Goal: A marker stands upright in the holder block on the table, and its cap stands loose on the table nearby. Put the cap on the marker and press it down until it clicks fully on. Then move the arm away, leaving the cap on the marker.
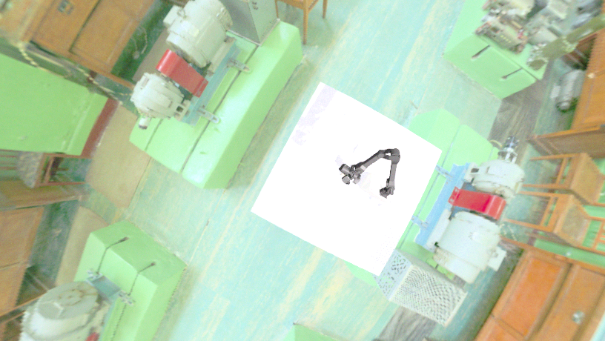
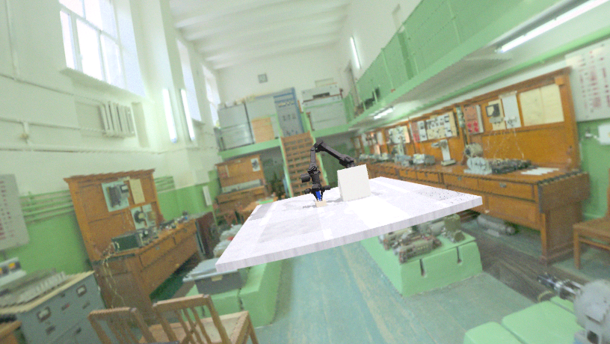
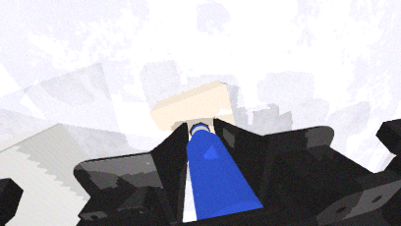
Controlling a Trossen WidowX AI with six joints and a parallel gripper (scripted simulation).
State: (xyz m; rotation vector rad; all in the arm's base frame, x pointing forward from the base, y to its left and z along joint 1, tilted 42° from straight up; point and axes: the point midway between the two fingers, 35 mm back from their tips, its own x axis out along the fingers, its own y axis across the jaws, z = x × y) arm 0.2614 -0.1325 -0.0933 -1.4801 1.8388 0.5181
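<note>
The blue cap is 1 cm to the right of my gripper tip and 5 cm above it. The rest, counted from my gripper tip: beige holder block (1 cm to the right, 2 cm below).
</note>
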